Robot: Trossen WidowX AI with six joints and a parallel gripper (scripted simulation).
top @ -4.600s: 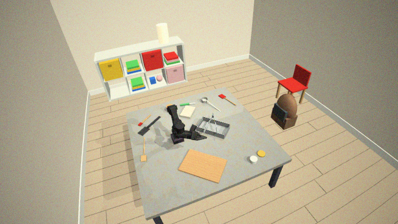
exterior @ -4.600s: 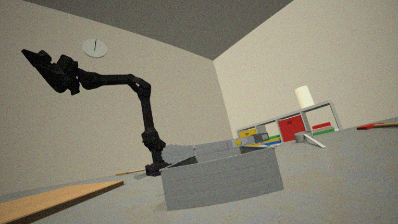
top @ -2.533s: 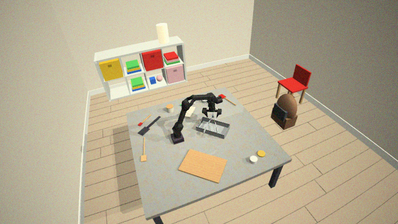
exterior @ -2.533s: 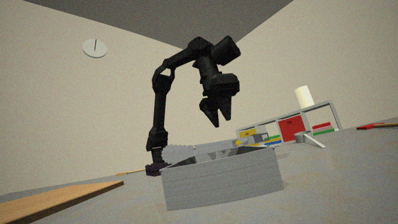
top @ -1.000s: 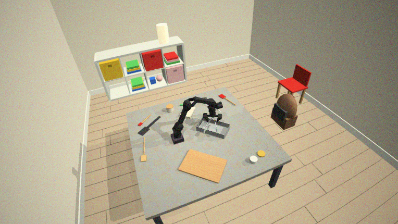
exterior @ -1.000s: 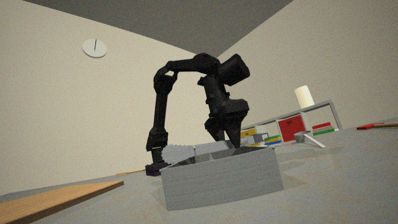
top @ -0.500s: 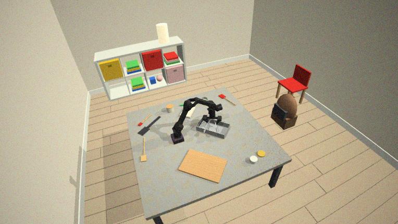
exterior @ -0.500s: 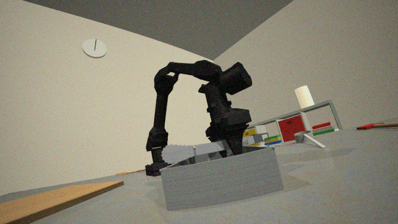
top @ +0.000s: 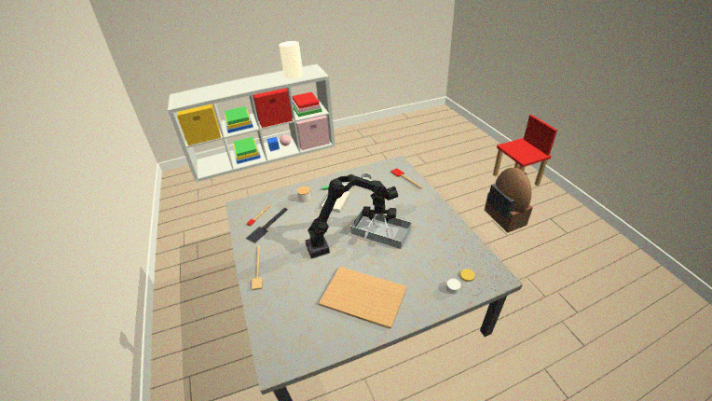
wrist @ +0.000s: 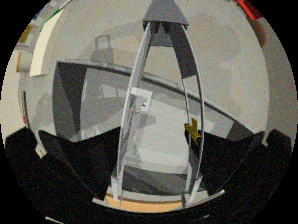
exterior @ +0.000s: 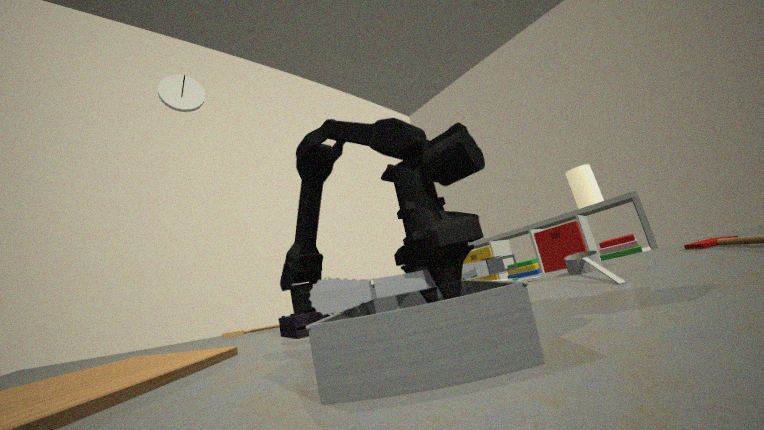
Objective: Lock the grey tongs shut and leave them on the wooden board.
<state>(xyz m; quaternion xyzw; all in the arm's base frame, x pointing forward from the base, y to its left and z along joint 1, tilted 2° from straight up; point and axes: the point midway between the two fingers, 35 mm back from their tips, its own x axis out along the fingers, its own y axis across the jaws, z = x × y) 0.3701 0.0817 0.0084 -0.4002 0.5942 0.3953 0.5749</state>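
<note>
The grey roasting tin is 4 cm to the right of my gripper tip. Also, from my gripper tip: notepad (30 cm to the left, 20 cm behind, 2 cm below); then red-headed tool (42 cm to the left, 29 cm ahead, 3 cm below); then wooden board (44 cm to the right, 20 cm behind, 2 cm below).
</note>
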